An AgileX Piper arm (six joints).
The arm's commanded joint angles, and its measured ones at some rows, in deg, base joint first. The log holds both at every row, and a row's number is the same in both.
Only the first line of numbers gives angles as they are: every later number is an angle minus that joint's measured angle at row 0.
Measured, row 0: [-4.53, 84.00, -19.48, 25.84, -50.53, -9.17]
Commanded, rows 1 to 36: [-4.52, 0.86, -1.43, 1.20, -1.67, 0.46]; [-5.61, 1.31, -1.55, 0.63, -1.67, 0.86]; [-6.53, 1.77, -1.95, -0.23, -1.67, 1.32]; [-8.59, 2.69, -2.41, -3.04, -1.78, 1.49]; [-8.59, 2.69, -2.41, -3.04, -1.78, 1.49]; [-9.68, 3.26, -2.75, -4.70, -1.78, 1.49]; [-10.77, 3.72, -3.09, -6.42, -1.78, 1.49]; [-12.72, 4.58, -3.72, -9.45, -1.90, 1.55]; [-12.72, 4.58, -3.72, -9.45, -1.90, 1.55]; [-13.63, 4.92, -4.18, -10.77, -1.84, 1.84]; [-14.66, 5.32, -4.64, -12.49, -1.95, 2.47]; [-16.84, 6.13, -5.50, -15.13, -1.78, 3.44]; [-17.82, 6.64, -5.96, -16.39, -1.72, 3.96]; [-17.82, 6.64, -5.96, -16.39, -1.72, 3.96]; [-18.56, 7.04, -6.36, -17.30, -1.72, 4.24]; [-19.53, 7.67, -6.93, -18.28, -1.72, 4.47]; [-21.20, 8.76, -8.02, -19.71, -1.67, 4.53]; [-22.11, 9.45, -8.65, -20.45, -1.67, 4.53]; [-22.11, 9.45, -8.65, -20.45, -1.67, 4.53]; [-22.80, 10.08, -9.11, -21.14, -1.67, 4.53]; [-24.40, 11.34, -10.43, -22.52, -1.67, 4.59]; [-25.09, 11.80, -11.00, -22.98, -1.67, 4.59]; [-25.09, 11.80, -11.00, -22.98, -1.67, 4.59]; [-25.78, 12.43, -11.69, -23.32, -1.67, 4.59]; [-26.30, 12.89, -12.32, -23.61, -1.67, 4.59]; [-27.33, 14.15, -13.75, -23.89, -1.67, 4.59]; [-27.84, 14.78, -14.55, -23.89, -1.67, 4.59]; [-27.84, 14.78, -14.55, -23.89, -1.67, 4.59]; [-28.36, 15.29, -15.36, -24.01, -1.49, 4.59]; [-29.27, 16.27, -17.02, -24.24, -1.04, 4.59]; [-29.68, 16.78, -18.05, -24.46, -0.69, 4.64]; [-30.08, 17.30, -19.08, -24.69, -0.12, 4.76]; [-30.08, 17.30, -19.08, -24.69, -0.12, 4.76]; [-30.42, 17.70, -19.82, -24.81, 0.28, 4.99]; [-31.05, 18.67, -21.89, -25.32, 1.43, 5.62]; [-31.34, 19.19, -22.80, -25.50, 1.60, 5.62]
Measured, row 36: [-30.42, 18.16, -20.17, -24.35, 0.45, 4.99]
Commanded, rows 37 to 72: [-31.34, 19.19, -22.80, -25.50, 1.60, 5.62]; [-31.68, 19.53, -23.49, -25.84, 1.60, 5.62]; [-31.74, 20.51, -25.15, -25.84, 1.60, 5.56]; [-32.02, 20.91, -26.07, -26.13, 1.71, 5.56]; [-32.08, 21.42, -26.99, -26.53, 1.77, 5.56]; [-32.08, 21.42, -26.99, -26.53, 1.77, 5.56]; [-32.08, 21.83, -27.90, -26.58, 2.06, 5.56]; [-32.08, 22.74, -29.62, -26.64, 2.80, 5.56]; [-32.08, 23.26, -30.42, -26.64, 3.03, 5.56]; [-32.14, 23.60, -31.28, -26.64, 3.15, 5.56]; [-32.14, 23.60, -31.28, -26.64, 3.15, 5.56]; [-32.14, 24.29, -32.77, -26.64, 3.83, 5.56]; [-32.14, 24.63, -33.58, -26.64, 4.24, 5.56]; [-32.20, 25.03, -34.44, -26.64, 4.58, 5.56]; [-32.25, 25.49, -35.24, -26.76, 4.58, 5.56]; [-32.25, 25.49, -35.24, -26.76, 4.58, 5.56]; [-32.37, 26.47, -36.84, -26.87, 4.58, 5.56]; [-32.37, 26.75, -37.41, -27.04, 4.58, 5.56]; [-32.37, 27.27, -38.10, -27.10, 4.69, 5.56]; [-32.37, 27.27, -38.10, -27.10, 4.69, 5.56]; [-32.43, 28.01, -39.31, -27.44, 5.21, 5.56]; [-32.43, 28.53, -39.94, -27.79, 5.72, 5.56]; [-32.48, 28.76, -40.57, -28.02, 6.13, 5.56]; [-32.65, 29.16, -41.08, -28.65, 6.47, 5.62]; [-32.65, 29.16, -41.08, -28.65, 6.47, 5.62]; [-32.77, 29.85, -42.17, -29.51, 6.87, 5.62]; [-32.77, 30.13, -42.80, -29.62, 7.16, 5.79]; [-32.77, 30.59, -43.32, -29.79, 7.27, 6.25]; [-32.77, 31.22, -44.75, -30.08, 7.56, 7.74]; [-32.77, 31.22, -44.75, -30.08, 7.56, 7.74]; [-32.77, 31.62, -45.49, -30.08, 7.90, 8.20]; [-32.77, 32.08, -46.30, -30.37, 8.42, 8.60]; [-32.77, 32.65, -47.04, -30.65, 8.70, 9.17]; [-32.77, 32.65, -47.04, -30.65, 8.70, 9.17]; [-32.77, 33.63, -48.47, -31.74, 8.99, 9.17]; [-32.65, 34.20, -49.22, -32.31, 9.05, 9.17]
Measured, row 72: [-33.86, 32.77, -46.35, -25.84, 8.42, 8.77]
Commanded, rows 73 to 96: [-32.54, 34.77, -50.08, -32.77, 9.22, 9.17]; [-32.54, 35.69, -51.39, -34.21, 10.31, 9.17]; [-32.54, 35.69, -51.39, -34.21, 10.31, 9.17]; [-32.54, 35.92, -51.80, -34.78, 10.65, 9.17]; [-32.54, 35.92, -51.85, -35.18, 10.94, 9.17]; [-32.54, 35.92, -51.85, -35.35, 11.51, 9.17]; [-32.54, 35.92, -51.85, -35.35, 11.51, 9.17]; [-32.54, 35.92, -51.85, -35.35, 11.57, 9.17]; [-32.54, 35.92, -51.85, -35.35, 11.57, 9.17]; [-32.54, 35.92, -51.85, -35.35, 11.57, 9.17]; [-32.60, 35.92, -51.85, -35.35, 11.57, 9.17]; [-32.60, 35.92, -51.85, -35.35, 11.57, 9.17]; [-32.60, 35.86, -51.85, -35.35, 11.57, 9.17]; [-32.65, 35.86, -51.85, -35.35, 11.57, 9.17]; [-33.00, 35.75, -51.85, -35.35, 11.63, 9.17]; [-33.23, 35.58, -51.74, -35.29, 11.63, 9.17]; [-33.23, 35.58, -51.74, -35.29, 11.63, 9.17]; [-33.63, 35.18, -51.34, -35.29, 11.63, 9.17]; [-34.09, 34.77, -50.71, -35.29, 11.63, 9.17]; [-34.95, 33.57, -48.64, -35.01, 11.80, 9.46]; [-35.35, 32.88, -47.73, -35.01, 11.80, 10.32]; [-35.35, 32.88, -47.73, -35.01, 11.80, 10.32]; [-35.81, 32.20, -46.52, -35.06, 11.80, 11.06]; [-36.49, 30.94, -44.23, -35.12, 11.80, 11.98]
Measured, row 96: [-35.92, 33.11, -46.58, -33.06, 11.63, 10.72]
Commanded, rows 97 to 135: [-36.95, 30.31, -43.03, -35.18, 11.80, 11.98]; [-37.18, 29.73, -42.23, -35.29, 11.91, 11.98]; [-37.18, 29.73, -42.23, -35.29, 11.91, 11.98]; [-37.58, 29.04, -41.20, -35.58, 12.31, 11.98]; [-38.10, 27.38, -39.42, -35.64, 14.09, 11.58]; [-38.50, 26.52, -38.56, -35.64, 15.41, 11.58]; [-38.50, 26.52, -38.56, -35.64, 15.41, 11.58]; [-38.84, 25.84, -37.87, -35.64, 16.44, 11.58]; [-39.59, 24.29, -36.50, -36.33, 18.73, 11.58]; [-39.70, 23.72, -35.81, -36.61, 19.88, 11.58]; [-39.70, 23.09, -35.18, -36.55, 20.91, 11.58]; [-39.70, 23.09, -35.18, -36.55, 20.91, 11.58]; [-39.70, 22.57, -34.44, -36.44, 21.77, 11.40]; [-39.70, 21.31, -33.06, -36.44, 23.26, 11.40]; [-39.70, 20.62, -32.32, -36.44, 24.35, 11.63]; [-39.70, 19.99, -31.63, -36.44, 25.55, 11.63]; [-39.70, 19.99, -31.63, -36.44, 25.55, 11.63]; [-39.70, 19.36, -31.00, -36.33, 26.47, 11.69]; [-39.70, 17.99, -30.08, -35.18, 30.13, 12.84]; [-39.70, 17.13, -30.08, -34.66, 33.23, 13.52]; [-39.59, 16.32, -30.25, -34.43, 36.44, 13.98]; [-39.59, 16.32, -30.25, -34.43, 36.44, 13.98]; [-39.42, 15.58, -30.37, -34.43, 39.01, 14.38]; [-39.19, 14.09, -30.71, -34.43, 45.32, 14.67]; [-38.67, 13.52, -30.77, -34.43, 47.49, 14.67]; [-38.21, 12.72, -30.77, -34.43, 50.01, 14.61]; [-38.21, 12.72, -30.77, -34.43, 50.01, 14.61]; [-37.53, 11.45, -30.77, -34.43, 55.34, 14.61]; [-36.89, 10.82, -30.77, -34.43, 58.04, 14.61]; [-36.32, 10.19, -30.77, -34.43, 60.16, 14.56]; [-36.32, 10.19, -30.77, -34.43, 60.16, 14.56]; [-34.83, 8.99, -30.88, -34.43, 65.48, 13.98]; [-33.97, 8.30, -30.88, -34.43, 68.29, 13.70]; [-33.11, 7.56, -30.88, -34.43, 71.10, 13.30]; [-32.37, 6.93, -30.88, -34.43, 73.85, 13.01]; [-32.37, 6.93, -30.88, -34.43, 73.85, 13.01]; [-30.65, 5.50, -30.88, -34.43, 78.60, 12.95]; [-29.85, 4.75, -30.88, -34.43, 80.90, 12.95]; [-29.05, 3.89, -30.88, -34.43, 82.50, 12.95]
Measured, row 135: [-30.82, 6.13, -30.42, -34.49, 76.66, 13.52]
